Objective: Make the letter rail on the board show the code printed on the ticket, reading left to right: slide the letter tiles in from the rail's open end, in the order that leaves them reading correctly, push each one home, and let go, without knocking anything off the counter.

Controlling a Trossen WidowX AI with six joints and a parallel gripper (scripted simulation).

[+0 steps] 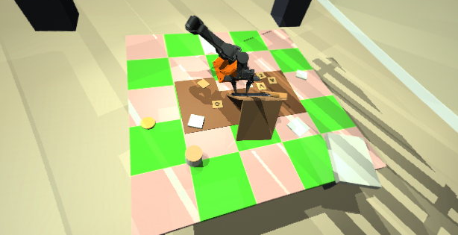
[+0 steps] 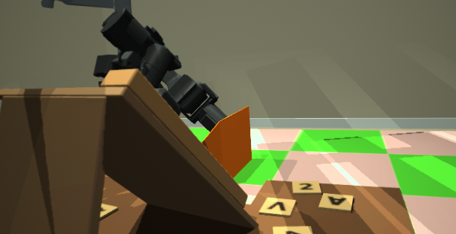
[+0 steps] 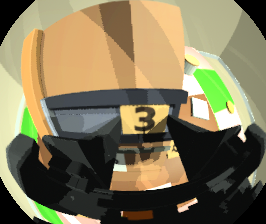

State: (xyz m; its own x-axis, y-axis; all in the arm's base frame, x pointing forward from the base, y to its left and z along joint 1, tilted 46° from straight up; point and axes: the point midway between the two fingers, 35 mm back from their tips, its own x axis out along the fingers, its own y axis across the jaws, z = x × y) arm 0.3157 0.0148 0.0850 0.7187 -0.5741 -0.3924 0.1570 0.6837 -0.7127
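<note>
The ticket is 50 mm behind my gripper tip, 80 mm to the left of it and 80 mm below it. Round my gripper tip: tan tile right at my gripper tip; white slab 420 mm ahead, 520 mm to the left, 140 mm below.
</note>
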